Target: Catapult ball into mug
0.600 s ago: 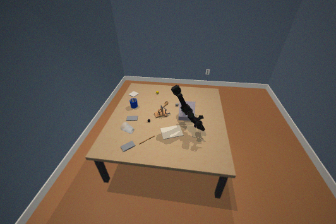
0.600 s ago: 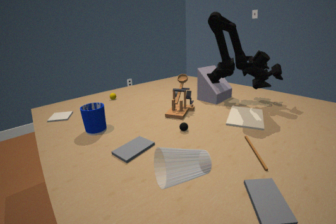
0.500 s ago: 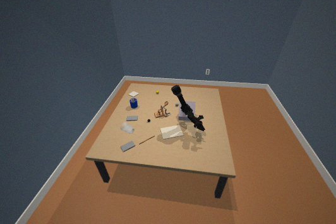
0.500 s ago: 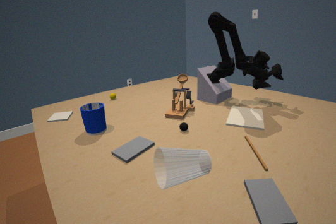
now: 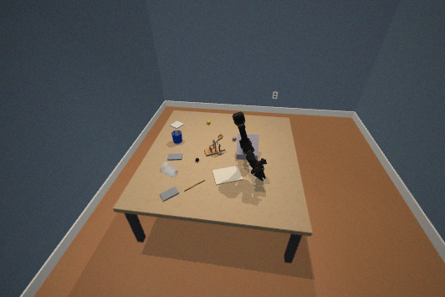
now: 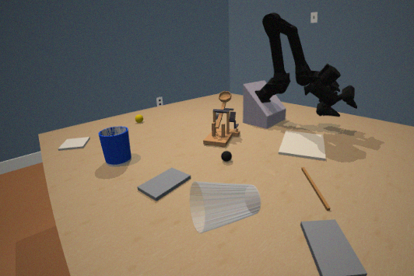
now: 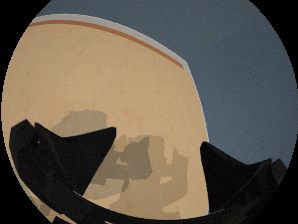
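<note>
The wooden catapult is 42 cm ahead of my gripper tip, 32 cm to the right of it and 1 cm below it. The rest, counted from my gripper tip: black ball 56 cm ahead, 17 cm to the right, 6 cm below; wooden stick 50 cm ahead, 9 cm to the left, 8 cm below; white sheet 28 cm ahead, 8 cm below, 6 cm to the right.
</note>
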